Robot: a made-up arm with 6 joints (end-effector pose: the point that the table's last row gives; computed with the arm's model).
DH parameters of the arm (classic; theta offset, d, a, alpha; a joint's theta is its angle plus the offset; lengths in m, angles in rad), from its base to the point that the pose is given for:
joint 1: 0 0.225 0 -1.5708
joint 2: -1.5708 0 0.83 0
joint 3: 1.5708 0.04 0 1.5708
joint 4: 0 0.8 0 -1.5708
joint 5: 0 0 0 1.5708
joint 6: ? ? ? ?
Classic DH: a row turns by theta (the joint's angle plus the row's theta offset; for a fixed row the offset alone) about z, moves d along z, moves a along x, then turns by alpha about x.
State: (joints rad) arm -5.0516 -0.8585 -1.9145 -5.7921 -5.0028 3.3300
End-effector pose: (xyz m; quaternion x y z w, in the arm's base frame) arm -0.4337 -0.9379 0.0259 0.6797 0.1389 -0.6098 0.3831
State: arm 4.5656 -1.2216 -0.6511 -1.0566 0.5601 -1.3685
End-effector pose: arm 0.2240 1.6403 0.2708 -0.3740 0.6011 0.6888 0.1559
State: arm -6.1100 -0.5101 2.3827 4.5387 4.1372 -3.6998
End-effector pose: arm 0.2586 0.1916 0.7145 0.3298 -0.6161 -0.6875 0.1972
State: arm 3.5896 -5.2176 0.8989 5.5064 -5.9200 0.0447
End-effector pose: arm -1.4038 -0.6842 0.2452 -0.7783 -0.4366 0.4196 0.1664
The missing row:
joint 6: 0 0.126 0 0
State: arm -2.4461 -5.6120 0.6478 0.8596 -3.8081 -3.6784
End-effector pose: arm -0.8638 -0.8499 1.0004 -0.6834 0.5712 -0.3248 0.3181
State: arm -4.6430 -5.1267 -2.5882 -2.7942 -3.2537 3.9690
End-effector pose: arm -0.0413 0.0870 0.6395 -0.4214 0.6659 0.5299 0.3134
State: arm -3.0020 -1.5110 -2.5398 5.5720 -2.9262 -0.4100
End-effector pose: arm 0.2872 -0.0178 -0.1252 -0.3571 0.0922 -0.9133 0.1730
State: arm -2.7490 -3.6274 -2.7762 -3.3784 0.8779 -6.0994
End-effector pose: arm -0.1499 -0.1300 0.3538 -0.0061 0.4773 0.1426 0.8671
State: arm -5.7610 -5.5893 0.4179 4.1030 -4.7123 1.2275
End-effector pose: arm 1.0856 0.5516 1.2822 0.3449 0.3529 -0.4728 0.7300
